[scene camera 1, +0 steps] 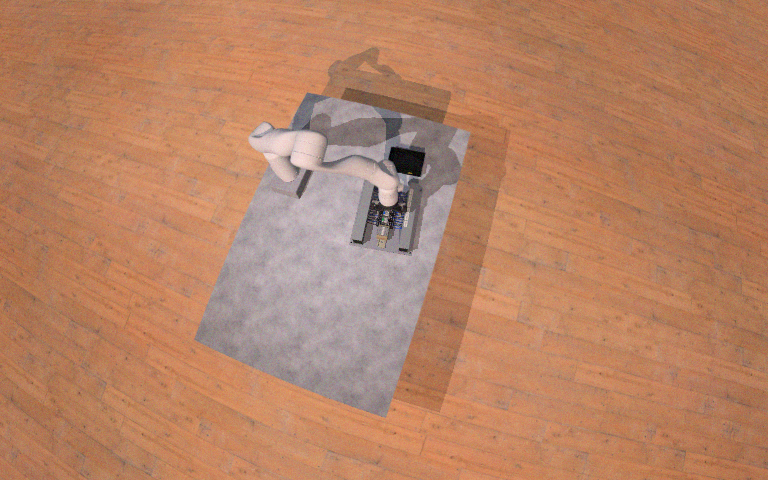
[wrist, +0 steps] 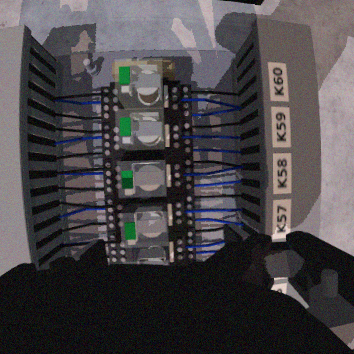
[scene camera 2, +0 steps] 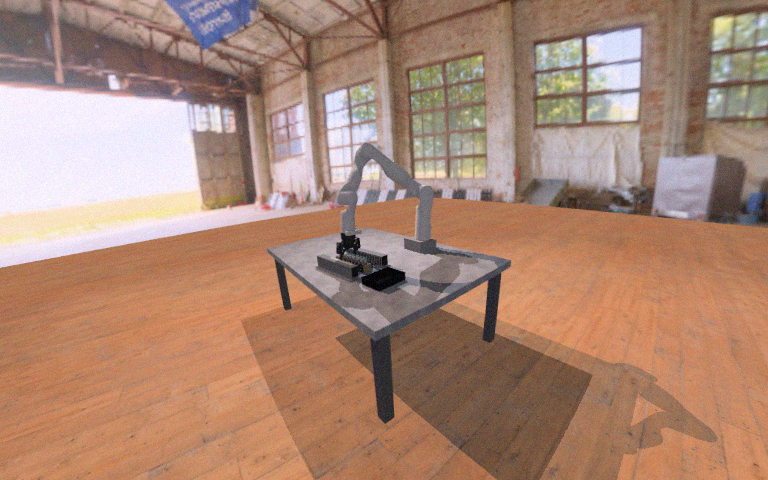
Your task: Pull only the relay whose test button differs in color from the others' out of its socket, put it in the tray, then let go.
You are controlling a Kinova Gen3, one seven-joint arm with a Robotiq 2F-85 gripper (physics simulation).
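Places are measured from the arm's base along level axes (x back, y right, z up), in millimetres.
Pixels of known places: gripper, between the fingertips: (scene camera 1: pixel 389 213) (wrist: pixel 164 245) (scene camera 2: pixel 349 259); arm's base, origin of its link: (scene camera 1: pixel 289 173) (scene camera 2: pixel 422 239).
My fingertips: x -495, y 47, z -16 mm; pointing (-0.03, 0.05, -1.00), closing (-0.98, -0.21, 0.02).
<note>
Ahead of a thing's pixels: the offset from my fingertips to its middle. "spot": to the spot under its first point. Level surfaces: height alone.
Several clear relays sit in black sockets in a row in the wrist view. The K60 relay @(dx +25, dy -107, dz +4 mm) (wrist: pixel 142 86), K59 relay @(dx +21, dy -77, dz +4 mm) (wrist: pixel 142 131), K58 relay @(dx +18, dy -48, dz +4 mm) (wrist: pixel 145 178) and K57 relay @(dx +14, dy -18, dz +4 mm) (wrist: pixel 145 227) all have green test buttons. Part of another relay @(dx +10, dy +12, dz +4 mm) (wrist: pixel 151 254) shows below K57; its button is hidden behind my gripper. No differently colored button shows in the wrist view. My gripper (scene camera 2: pixel 348 252) (wrist: pixel 164 245) is open and empty, low over the row, its fingers on either side of it beyond K57. The black tray @(spot: dx +10, dy -296, dz -41 mm) (scene camera 1: pixel 406 160) (scene camera 2: pixel 383 279) stands past the K60 end.
Grey slotted wire ducts, left (wrist: pixel 12 150) and right (wrist: pixel 292 150), flank the row. Blue and black wires @(spot: dx -31, dy -84, dz -21 mm) (wrist: pixel 212 136) run between sockets and ducts. Labels @(spot: dx -63, dy -117, dz +19 mm) (wrist: pixel 278 82) are on the right duct. The arm's base (scene camera 2: pixel 419 245) stands on the grey table @(dz -44 mm) (scene camera 1: pixel 317 283) (scene camera 2: pixel 317 249).
</note>
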